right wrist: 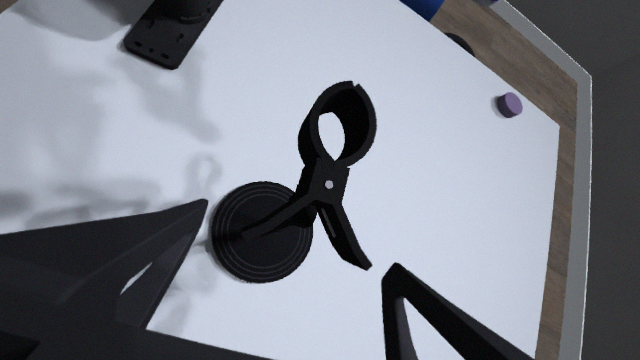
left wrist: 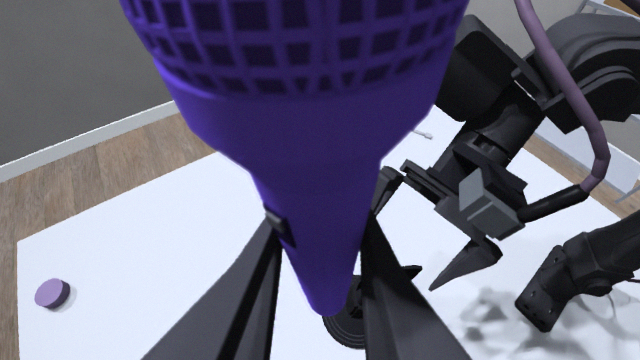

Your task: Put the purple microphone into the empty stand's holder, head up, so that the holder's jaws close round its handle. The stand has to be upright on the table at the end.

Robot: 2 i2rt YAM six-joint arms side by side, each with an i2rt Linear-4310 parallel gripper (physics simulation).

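Places are measured from the left arm's base along level axes (x left, y back, z up), in centimetres.
Pixels of known places: left gripper, fingertip midpoint: (left wrist: 321, 215); right gripper, fingertip midpoint: (right wrist: 303, 243); left arm's base, link origin: (right wrist: 186, 10); right arm's base, link origin: (left wrist: 550, 285).
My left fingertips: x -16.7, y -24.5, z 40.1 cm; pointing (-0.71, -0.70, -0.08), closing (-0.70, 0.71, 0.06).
Note:
Ahead of a thing's pixels: the offset from my left fingertips to its top centre. "spot": to the spot under its first point.
The purple microphone {spot: dx +2.4, dy +2.0, dz +7.3 cm} (left wrist: 320, 130) fills the middle of the left wrist view, its mesh head toward the camera and its handle pointing away and down. My left gripper (left wrist: 321, 215) is shut on its handle and holds it above the table. The black stand (left wrist: 345, 332) (right wrist: 262, 232) is upright on the table, partly hidden behind the handle in the left wrist view. Its holder {dx -6.7, dy +4.0, dz -16.3 cm} (right wrist: 329, 170) is empty, with its jaws' ring at the top and two levers below. My right gripper (right wrist: 303, 243) (left wrist: 394, 258) is open, its fingers on either side of the stand's base and levers, apart from them.
A small purple disc {dx +32.1, dy -35.4, dz -38.2 cm} (left wrist: 51, 293) (right wrist: 510, 105) lies near the table's edge. The right arm (left wrist: 495, 115) reaches over the table. A black arm base plate (right wrist: 165, 42) stands on the table. Part of a blue thing (right wrist: 424, 7) shows at the top edge of the right wrist view.

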